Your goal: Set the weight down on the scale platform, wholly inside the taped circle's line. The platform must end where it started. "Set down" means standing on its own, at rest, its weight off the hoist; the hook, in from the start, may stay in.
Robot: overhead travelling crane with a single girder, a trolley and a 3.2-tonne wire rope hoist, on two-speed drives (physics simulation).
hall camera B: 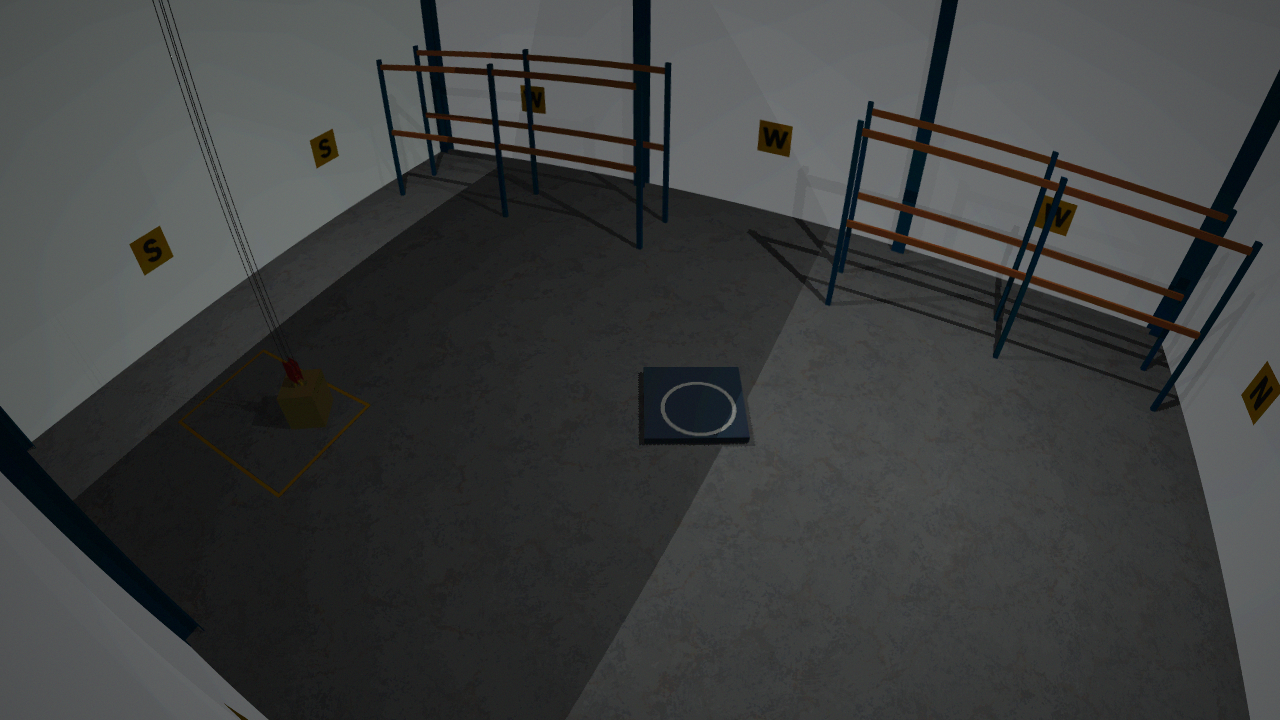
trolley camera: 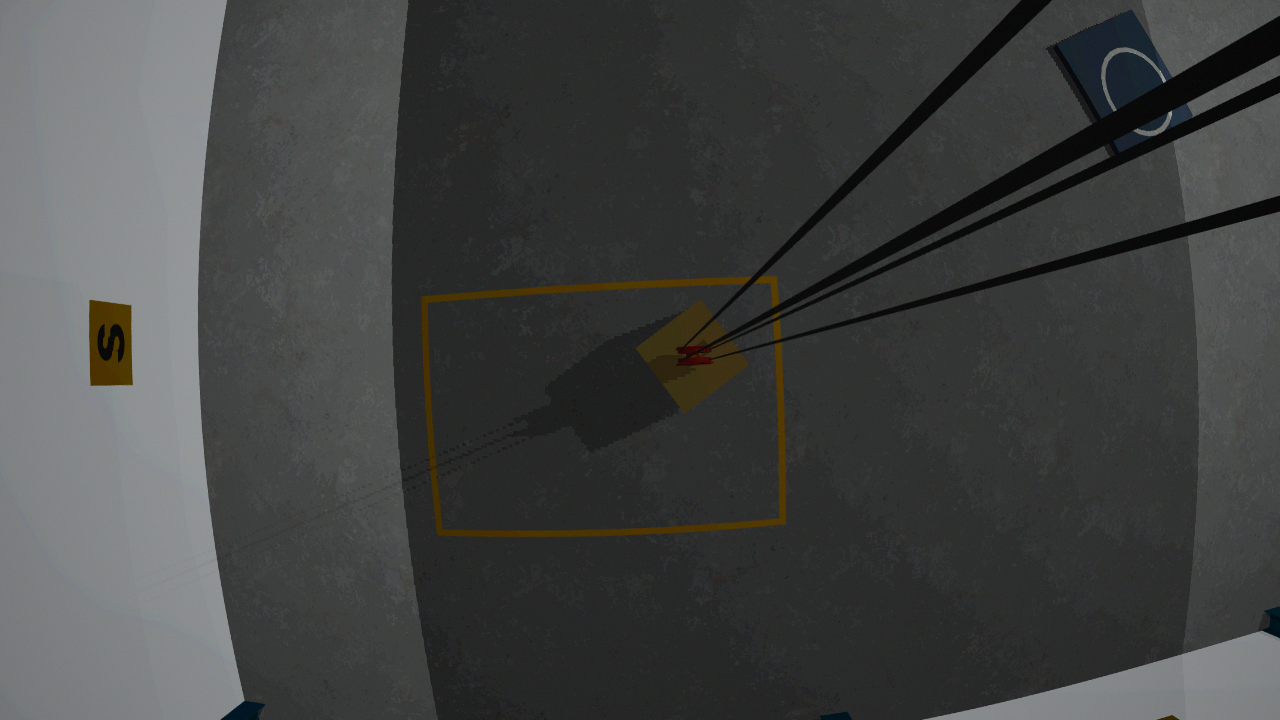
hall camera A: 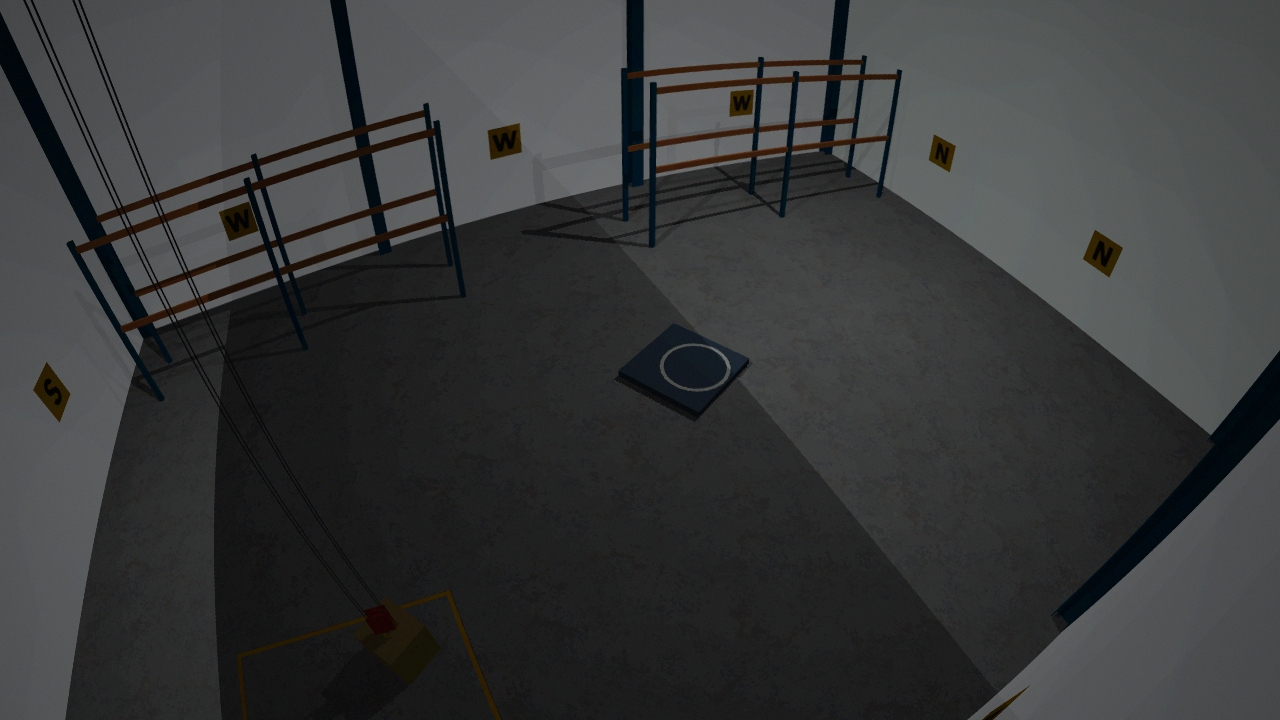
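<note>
The yellow block-shaped weight (hall camera A: 413, 651) (hall camera B: 306, 407) (trolley camera: 716, 380) is upright, with its base near its shadow; whether it touches the floor I cannot tell. My gripper, the red hook block (hall camera A: 380, 618) (hall camera B: 291, 369) (trolley camera: 694, 356), is at the top of the weight and joined to it; the hook itself is too small to make out. The dark blue scale platform (hall camera A: 640, 368) (hall camera B: 655, 380) (trolley camera: 1084, 55) lies flat on the floor, well apart from the weight. Its white taped circle (hall camera A: 661, 367) (hall camera B: 663, 408) (trolley camera: 1104, 80) has nothing standing in it; ropes cross it in the trolley view.
A yellow marked rectangle (hall camera A: 313, 634) (hall camera B: 229, 458) (trolley camera: 780, 402) surrounds the weight's place on the floor. Two blue and orange racks (hall camera A: 652, 165) (hall camera B: 496, 143) stand along the W wall. The S wall sign (hall camera A: 51, 391) (hall camera B: 151, 249) (trolley camera: 110, 342) is on the side nearer the weight.
</note>
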